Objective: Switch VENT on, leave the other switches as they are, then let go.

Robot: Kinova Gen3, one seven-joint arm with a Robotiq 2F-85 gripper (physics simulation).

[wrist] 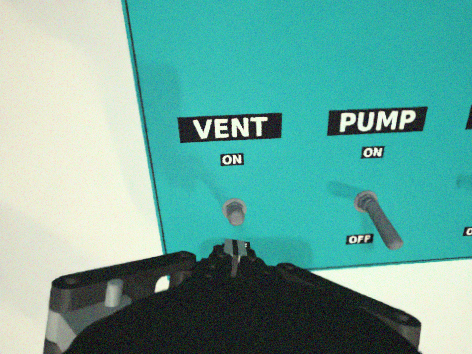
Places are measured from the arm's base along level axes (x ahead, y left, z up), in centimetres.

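Where they show: gripper, fingertip midpoint: (232,253).
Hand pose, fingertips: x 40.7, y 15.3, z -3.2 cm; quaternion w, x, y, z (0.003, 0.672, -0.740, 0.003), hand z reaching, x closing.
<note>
After its pixels a point has its place.
The VENT switch lever (236,215) @[z -2.7, x 43.5, y 15.1 cm] stands below the VENT label (230,128) @[z -5.2, x 50.0, y 15.7 cm] and its ON tag (232,160) @[z -6.1, x 47.5, y 15.5 cm]. It looks short, points almost straight at the camera, and its tip shows just below its collar. Whether it is tilted to ON or OFF is hard to tell from this angle. My gripper (232,253) @[z -3.2, x 40.7, y 15.3 cm] is shut with nothing between its fingers. Its tips appear just below the VENT lever, with a small gap in the picture, and cover most of the tag under it. The PUMP lever (384,224) @[z -4.7, x 42.7, y 3.3 cm] slants down and right, past its OFF tag (359,239) @[z -8.9, x 40.5, y 2.9 cm].
The teal panel (300,60) @[z -3.6, x 54.9, y 10.6 cm] carries the switches. Its left edge and bottom edge show against a pale surface (60,125) @[z -16.1, x 52.1, y 36.7 cm]. The PUMP label (377,121) @[z -5.2, x 51.0, y 3.7 cm] and its ON tag (372,152) @[z -6.1, x 48.6, y 3.6 cm] are right of VENT. Parts of another switch's labels are cut off at the right border.
</note>
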